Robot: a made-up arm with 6 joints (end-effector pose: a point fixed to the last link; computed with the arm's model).
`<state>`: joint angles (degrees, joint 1 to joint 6).
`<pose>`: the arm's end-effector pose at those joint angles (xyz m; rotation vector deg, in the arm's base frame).
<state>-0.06 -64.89 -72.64 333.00 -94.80 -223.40</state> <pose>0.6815 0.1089 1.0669 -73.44 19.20 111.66</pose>
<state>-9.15 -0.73 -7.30 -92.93 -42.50 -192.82</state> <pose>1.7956 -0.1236 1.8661 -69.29 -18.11 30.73</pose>
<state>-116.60 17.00 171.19 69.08 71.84 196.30</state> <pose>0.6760 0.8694 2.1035 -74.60 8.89 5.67</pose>
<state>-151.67 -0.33 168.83 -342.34 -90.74 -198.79</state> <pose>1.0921 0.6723 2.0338 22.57 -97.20 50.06</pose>
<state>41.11 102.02 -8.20 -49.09 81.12 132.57</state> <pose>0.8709 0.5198 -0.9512 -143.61 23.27 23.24</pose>
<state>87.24 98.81 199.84 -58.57 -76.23 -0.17</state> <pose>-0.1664 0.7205 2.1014 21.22 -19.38 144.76</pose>
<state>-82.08 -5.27 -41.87 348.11 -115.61 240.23</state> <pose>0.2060 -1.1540 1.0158 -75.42 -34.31 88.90</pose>
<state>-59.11 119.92 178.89 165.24 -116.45 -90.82</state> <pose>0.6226 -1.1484 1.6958 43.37 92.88 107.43</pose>
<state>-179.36 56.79 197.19 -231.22 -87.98 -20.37</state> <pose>0.4016 0.1933 1.9551 41.06 53.87 39.79</pose>
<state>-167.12 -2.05 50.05 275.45 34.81 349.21</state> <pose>-0.9265 -0.0706 3.2572 -66.30 -122.31 -72.46</pose>
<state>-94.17 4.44 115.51 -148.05 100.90 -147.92</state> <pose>-0.1018 0.3357 3.0774 -19.52 19.16 -125.16</pose>
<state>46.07 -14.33 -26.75 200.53 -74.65 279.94</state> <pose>0.9764 1.1317 1.8969 -69.15 -92.01 -15.37</pose>
